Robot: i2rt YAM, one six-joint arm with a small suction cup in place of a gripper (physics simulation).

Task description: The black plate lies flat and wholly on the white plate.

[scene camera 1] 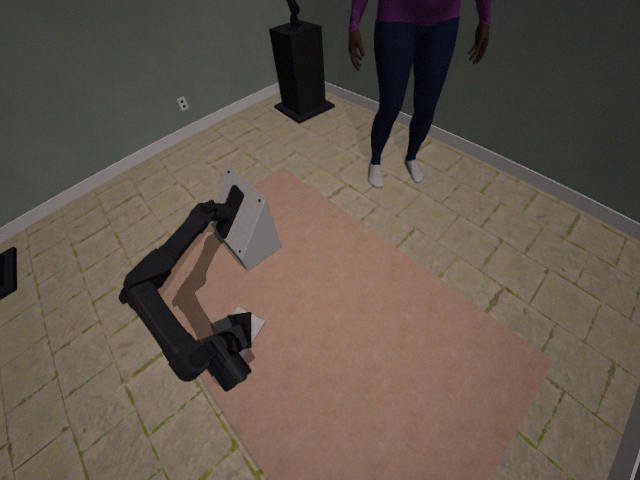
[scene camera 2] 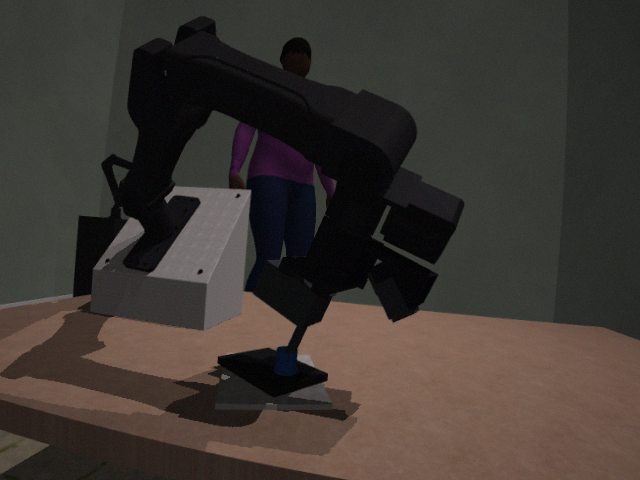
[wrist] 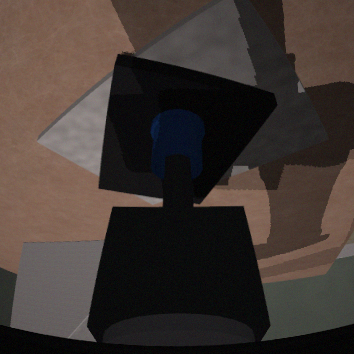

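Pixels of known places: hand at its tool point: (scene camera 2: pixel 280 373) (wrist: pixel 177 129); arm's base at its link origin: (scene camera 1: pixel 230 212) (scene camera 2: pixel 164 232).
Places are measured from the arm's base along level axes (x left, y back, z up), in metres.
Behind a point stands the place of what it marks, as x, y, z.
The black plate (scene camera 2: pixel 248 364) {-0.215, -0.306, -0.153} (wrist: pixel 225 115) {-0.241, -0.359, -0.153} rests over the white plate (scene camera 1: pixel 257 326) {-0.145, -0.356, -0.162} (scene camera 2: pixel 316 398) {-0.251, -0.404, -0.162} (wrist: pixel 80 131) {-0.151, -0.356, -0.162}, turned relative to it. It looks tilted in scene camera 2, with its left corner higher and standing out past the white plate's left side. In the wrist view two of its corners reach past the white plate's edges. What holds it up is hidden. My gripper, the blue suction cup (scene camera 2: pixel 285 370) (wrist: pixel 177 122), is at the black plate's upper face and appears to touch it. It is open, with no sign of a hold. The arm hides the cup in scene camera 1.
The arm stands on a grey sloped block (scene camera 1: pixel 264 235) {0.050, -0.142, -0.044} (scene camera 2: pixel 149 299) {-0.070, -0.032, -0.127} (wrist: pixel 55 285) {0.013, -0.144, -0.101} at the back left of the table (scene camera 1: pixel 372 330) {0.139, -0.608, -0.168} (scene camera 2: pixel 465 392) {-0.149, -0.572, -0.168}. The table's front edge runs close to the plates in scene camera 2. A person (scene camera 1: pixel 413 77) (scene camera 2: pixel 281 206) stands beyond the table.
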